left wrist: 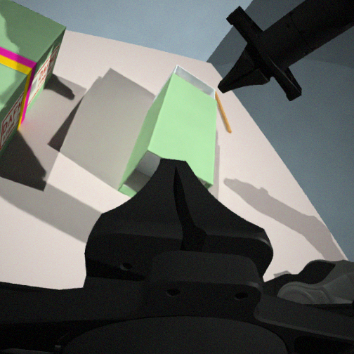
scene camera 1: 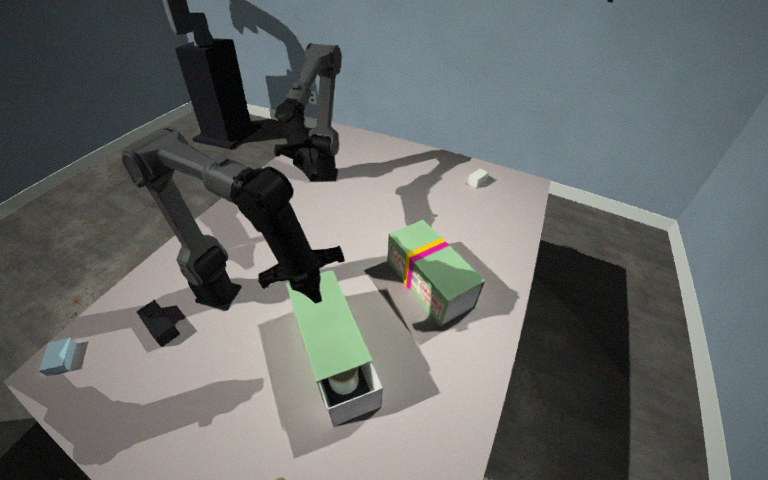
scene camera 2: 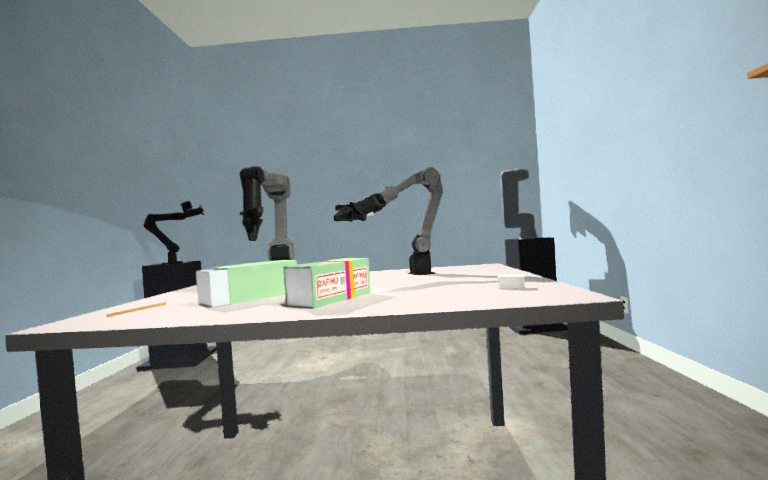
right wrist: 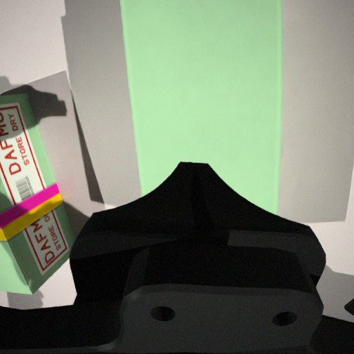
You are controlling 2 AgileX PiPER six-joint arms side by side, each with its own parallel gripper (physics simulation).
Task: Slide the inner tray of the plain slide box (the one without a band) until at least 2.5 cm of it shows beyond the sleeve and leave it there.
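The plain slide box's green sleeve [scene camera 1: 328,325] [scene camera 2: 257,280] [left wrist: 185,120] [right wrist: 205,90] lies on the table. Its white inner tray [scene camera 1: 359,405] [scene camera 2: 214,287] [left wrist: 196,80] sticks out of the end far from the arms, with a pale round object [scene camera 1: 343,382] inside. The sleeve's near end is open and hollow in the left wrist view. My right gripper [scene camera 1: 318,300] [scene camera 2: 252,238] [left wrist: 221,87] [right wrist: 192,181] is shut and empty, pointing down above the sleeve's near end, apart from it. My left gripper [scene camera 2: 335,216] [left wrist: 171,175] is shut and empty, raised away from the box.
The banded green box [scene camera 1: 453,271] [scene camera 2: 300,287] [left wrist: 37,22] [right wrist: 12,270] stands beside the plain one. A white block [scene camera 1: 478,178] [scene camera 2: 511,281], a light blue block [scene camera 1: 56,357], a dark block [scene camera 1: 160,323] and an orange stick [scene camera 2: 135,309] [left wrist: 223,112] lie on the table.
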